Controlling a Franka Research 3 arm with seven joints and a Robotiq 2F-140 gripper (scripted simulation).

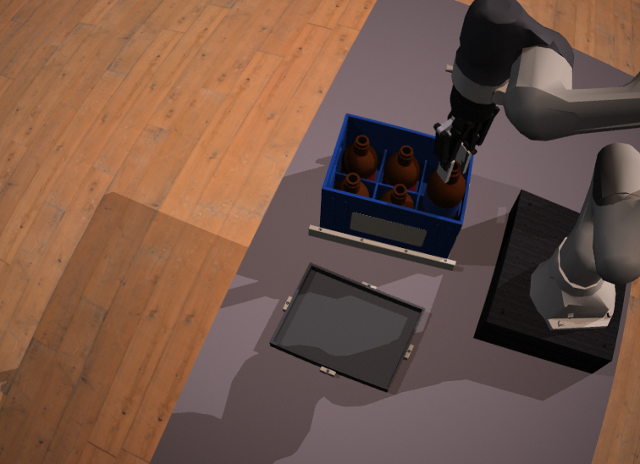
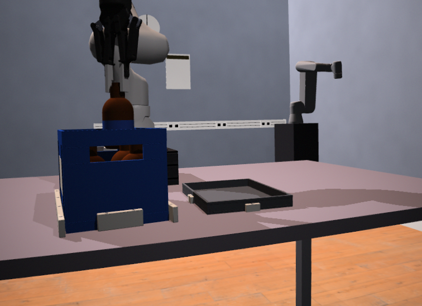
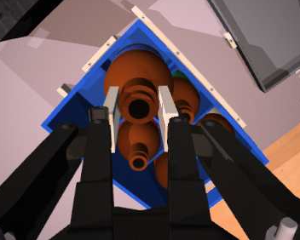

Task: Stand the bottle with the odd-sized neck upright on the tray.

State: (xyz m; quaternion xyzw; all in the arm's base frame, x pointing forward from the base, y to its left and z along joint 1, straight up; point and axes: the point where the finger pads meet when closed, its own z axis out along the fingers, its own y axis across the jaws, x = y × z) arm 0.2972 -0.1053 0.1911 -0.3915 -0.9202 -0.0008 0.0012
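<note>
The bottle is 90 mm below my hand. Also, from my hand: crate 210 mm below, 90 mm ahead, 50 mm to the right; then dark tray 280 mm below, 240 mm to the left, 120 mm ahead.
</note>
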